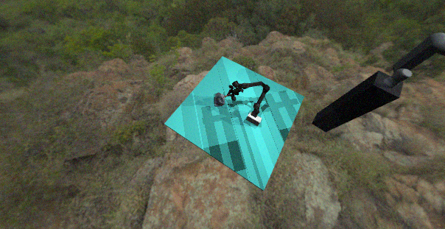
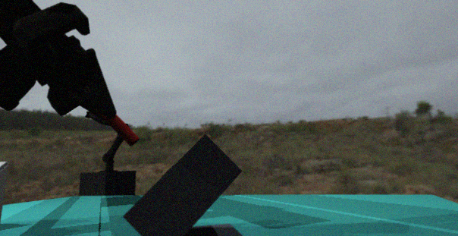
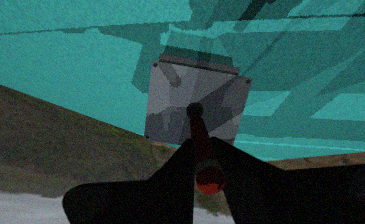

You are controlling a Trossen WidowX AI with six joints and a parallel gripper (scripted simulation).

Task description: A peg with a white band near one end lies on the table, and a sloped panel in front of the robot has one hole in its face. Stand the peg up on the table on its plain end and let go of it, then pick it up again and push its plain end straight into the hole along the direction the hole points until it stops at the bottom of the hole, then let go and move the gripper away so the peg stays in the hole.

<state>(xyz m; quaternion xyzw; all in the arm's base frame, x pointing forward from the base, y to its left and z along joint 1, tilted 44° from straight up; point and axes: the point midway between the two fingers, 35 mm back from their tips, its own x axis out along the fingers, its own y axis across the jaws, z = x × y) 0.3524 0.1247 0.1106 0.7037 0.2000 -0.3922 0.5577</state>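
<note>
Right now my gripper tip is 9 cm above the dark sloped panel, 6 cm short of it and 5 cm to the right of it. The rest, counted from my gripper tip: red peg: 1 cm to the right, 1 cm behind, 1 cm above.
</note>
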